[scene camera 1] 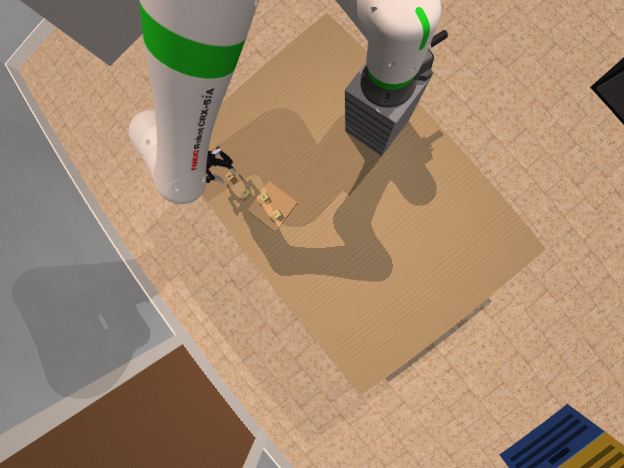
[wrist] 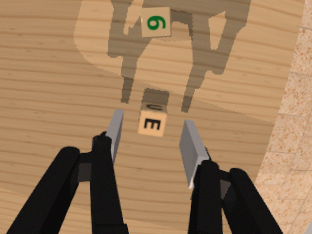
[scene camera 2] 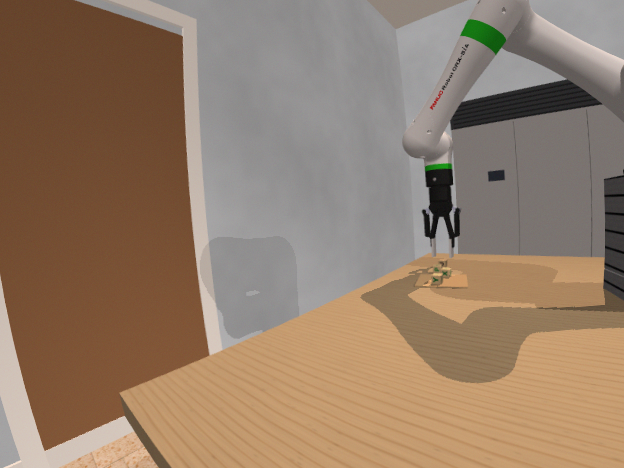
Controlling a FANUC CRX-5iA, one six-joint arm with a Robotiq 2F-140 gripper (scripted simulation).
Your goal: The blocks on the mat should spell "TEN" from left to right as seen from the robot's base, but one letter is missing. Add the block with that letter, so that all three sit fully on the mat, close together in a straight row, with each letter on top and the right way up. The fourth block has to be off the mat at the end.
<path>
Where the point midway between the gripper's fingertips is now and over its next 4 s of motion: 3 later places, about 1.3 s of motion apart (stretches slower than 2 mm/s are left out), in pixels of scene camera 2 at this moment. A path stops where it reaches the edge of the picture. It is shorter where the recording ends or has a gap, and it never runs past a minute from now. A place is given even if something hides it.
My gripper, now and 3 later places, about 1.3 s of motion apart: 442, 256; 442, 266; 442, 238; 441, 257
</path>
